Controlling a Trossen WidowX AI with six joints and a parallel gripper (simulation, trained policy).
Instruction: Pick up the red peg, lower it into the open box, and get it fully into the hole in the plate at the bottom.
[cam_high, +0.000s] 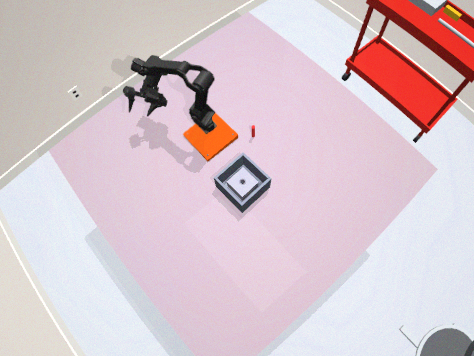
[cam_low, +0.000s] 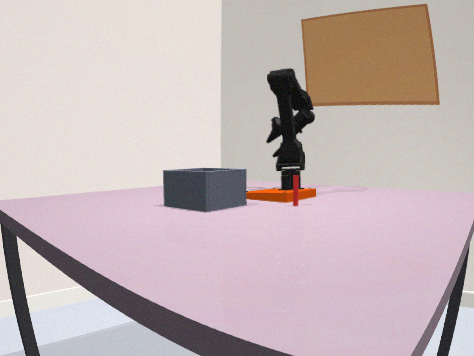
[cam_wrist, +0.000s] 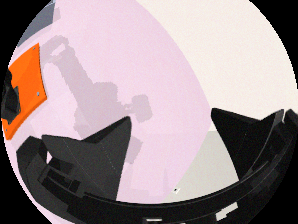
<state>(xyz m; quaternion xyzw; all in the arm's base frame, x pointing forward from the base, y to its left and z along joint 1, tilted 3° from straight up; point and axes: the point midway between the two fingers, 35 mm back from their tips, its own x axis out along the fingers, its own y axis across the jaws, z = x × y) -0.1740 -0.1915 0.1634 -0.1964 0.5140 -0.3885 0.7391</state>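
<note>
The red peg is 330 mm ahead of my gripper tip, 360 mm to the left of it and 110 mm below it. Round my gripper tip: plate: 490 mm ahead, 170 mm to the left, 100 mm below; grey box: 490 mm ahead, 170 mm to the left, 120 mm below.
</note>
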